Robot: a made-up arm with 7 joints.
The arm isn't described. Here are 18 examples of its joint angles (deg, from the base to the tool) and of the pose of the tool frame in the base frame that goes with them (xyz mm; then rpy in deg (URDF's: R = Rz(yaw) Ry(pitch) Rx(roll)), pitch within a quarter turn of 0, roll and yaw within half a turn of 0).
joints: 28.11 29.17 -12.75 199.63 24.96 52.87 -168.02
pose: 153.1 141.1 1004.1 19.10 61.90 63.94
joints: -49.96 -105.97 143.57 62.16 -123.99 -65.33 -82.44
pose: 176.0 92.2 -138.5 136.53 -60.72 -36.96
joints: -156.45 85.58 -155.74 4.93 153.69 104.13 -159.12
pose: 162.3 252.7 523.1 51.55 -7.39 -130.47
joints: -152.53 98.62 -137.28 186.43 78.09 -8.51 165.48
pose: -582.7 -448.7 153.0 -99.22 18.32 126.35
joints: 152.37 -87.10 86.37 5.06 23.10 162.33 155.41
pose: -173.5 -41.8 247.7 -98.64 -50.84 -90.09
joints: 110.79 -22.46 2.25 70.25 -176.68 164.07 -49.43
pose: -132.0 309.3 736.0 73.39 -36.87 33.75
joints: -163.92 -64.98 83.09 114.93 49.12 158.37 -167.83
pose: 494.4 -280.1 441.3 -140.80 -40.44 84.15
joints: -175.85 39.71 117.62 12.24 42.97 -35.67 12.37
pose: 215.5 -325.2 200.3 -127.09 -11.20 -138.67
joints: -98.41 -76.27 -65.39 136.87 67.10 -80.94 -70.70
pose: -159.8 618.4 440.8 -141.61 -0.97 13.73
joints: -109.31 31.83 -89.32 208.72 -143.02 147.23 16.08
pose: 200.2 -286.7 742.3 -130.15 -11.63 -7.54
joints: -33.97 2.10 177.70 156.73 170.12 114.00 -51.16
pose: -39.1 6.5 1030.5 94.18 -42.24 41.88
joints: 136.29 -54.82 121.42 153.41 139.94 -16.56 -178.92
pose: 269.1 -619.9 612.7 72.36 -8.55 7.81
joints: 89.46 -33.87 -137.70 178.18 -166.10 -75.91 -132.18
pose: 71.9 -388.0 778.9 -97.48 -13.82 -123.91
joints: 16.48 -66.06 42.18 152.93 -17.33 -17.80 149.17
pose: -673.8 -86.3 666.8 -0.88 -62.64 5.51
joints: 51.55 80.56 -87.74 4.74 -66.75 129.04 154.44
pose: -1.2 -264.9 349.1 -32.66 14.22 17.24
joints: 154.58 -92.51 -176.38 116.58 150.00 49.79 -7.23
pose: 529.1 -202.9 -247.6 -137.92 66.57 -136.21
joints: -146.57 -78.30 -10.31 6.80 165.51 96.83 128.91
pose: -265.0 -134.9 549.8 1.33 4.51 -18.38
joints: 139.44 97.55 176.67 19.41 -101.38 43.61 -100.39
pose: 134.3 -156.3 661.5 8.74 65.49 -80.76
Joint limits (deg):
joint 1: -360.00..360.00
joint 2: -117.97..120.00
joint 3: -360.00..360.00
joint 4: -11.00..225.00
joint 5: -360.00..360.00
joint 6: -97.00..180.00
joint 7: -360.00..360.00
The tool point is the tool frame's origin. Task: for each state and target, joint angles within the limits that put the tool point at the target. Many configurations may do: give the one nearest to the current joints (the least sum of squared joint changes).
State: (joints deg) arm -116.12 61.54 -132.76 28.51 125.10 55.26 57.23
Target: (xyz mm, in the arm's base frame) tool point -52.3 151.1 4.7
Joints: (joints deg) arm -112.49 27.24 -119.48 -11.00 102.12 77.41 57.23
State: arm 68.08 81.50 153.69 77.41 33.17 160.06 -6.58
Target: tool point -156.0 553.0 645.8
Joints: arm 80.70 93.25 138.74 122.36 42.57 113.71 -6.58
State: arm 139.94 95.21 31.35 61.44 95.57 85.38 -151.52
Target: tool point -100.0 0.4 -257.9
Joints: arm 134.26 83.81 -1.41 53.31 93.33 85.99 -151.52
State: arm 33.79 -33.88 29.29 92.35 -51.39 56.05 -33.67
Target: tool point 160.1 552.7 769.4
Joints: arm 40.70 2.01 35.13 109.13 -52.30 44.20 -33.67
